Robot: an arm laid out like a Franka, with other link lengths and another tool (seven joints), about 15 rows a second.
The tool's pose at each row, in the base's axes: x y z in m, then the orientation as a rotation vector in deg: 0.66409, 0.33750, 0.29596, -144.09, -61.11, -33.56; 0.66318, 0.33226, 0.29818, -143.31, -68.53, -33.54; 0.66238, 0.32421, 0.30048, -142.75, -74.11, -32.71; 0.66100, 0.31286, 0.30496, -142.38, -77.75, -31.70; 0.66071, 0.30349, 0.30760, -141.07, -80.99, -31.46; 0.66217, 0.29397, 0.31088, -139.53, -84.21, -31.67; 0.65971, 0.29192, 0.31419, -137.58, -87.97, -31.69; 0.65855, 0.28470, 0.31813, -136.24, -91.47, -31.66; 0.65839, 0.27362, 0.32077, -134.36, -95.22, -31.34; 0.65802, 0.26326, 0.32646, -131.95, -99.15, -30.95; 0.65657, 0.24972, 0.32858, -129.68, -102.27, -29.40; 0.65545, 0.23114, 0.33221, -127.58, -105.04, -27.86; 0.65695, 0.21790, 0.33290, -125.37, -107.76, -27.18
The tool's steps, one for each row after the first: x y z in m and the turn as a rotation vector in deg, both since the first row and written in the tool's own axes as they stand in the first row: -0.00259, 0.00244, -0.00453, -0.64, -1.56, -5.21; -0.00675, 0.00679, -0.01041, -0.98, -3.25, -8.98; -0.01215, 0.01255, -0.01981, -1.10, -4.64, -11.35; -0.01660, 0.01810, -0.02646, -0.73, -5.11, -13.70; -0.01972, 0.02494, -0.03332, -0.42, -5.26, -16.14; -0.02085, 0.02397, -0.03768, 0.07, -5.53, -18.99; -0.02393, 0.02726, -0.04466, 0.09, -6.03, -21.57; -0.02931, 0.03402, -0.05207, 0.50, -6.58, -24.37; -0.03289, 0.03970, -0.06181, 1.20, -7.05, -27.41; -0.04082, 0.04721, -0.07022, 2.46, -8.00, -29.76; -0.05078, 0.05804, -0.08218, 3.65, -8.94, -31.86; -0.05737, 0.06775, -0.08853, 4.53, -9.37, -34.08
